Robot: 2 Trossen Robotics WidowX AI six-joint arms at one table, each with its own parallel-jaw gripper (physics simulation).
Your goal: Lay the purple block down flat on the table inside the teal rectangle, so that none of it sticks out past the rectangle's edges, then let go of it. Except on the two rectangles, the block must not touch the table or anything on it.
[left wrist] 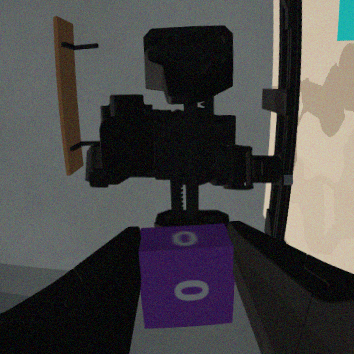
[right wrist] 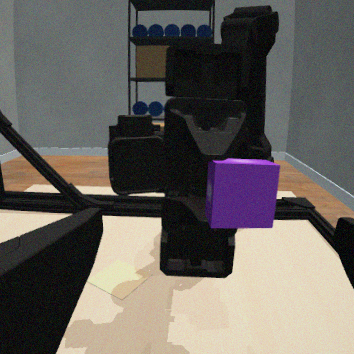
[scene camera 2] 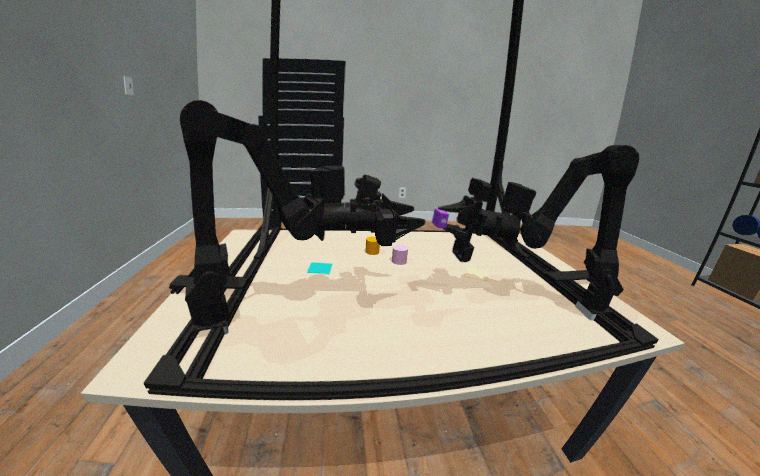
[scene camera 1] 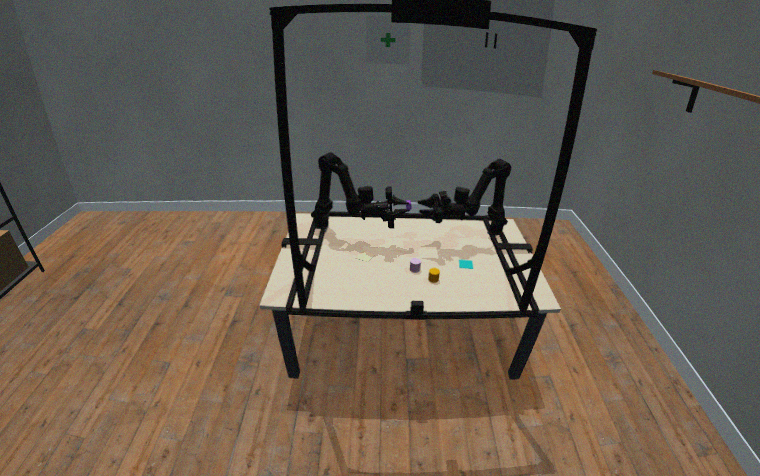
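Where they show: left gripper, fingertip midpoint: (left wrist: 183,235) (right wrist: 210,191) (scene camera 2: 436,216) (scene camera 1: 409,206); right gripper, fingertip midpoint: (left wrist: 182,195) (right wrist: 222,225) (scene camera 2: 419,214) (scene camera 1: 418,206); left arm's base, link origin: (scene camera 2: 594,306) (scene camera 1: 321,225); right arm's base, link origin: (left wrist: 278,168) (scene camera 2: 210,319) (scene camera 1: 495,231).
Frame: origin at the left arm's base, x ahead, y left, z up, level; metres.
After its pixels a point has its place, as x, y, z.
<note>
The purple block (scene camera 1: 408,205) {0.434, -0.090, 0.192} (scene camera 2: 440,218) {0.438, -0.057, 0.190} (left wrist: 187,285) {0.425, -0.078, 0.184} (right wrist: 243,195) {0.444, -0.073, 0.187} is held in the air, well above the table (scene camera 1: 347,291) {0.219, -0.462, -0.019} (scene camera 2: 336,347) {0.637, 0.096, -0.019}. My left gripper (scene camera 1: 407,205) {0.438, -0.089, 0.186} (scene camera 2: 444,218) {0.438, -0.089, 0.186} (left wrist: 183,235) {0.438, -0.089, 0.186} is shut on it, with a finger on each side. My right gripper (scene camera 1: 421,206) {0.479, -0.084, 0.187} (scene camera 2: 418,215) {0.479, -0.084, 0.187} is open and empty. It faces the block from the other side, with a small gap between its fingertips and the block in scene camera 2. The teal rectangle (scene camera 1: 466,264) {0.716, -0.216, -0.018} (scene camera 2: 319,267) {0.716, -0.216, -0.018} (left wrist: 346,20) {0.722, -0.207, -0.018} lies on the table on the right arm's side.
A pale yellow rectangle (scene camera 1: 364,257) {0.254, -0.220, -0.018} (scene camera 2: 476,273) {0.257, -0.210, -0.018} (right wrist: 117,275) {0.252, -0.213, -0.018} lies on the left arm's side. A lilac cylinder (scene camera 1: 415,265) {0.483, -0.302, 0.019} (scene camera 2: 399,255) {0.487, -0.256, 0.011} and an orange cylinder (scene camera 1: 434,275) {0.563, -0.363, 0.020} (scene camera 2: 372,245) {0.565, -0.319, 0.013} stand between the two rectangles. Black frame rails run along the table's edges.
</note>
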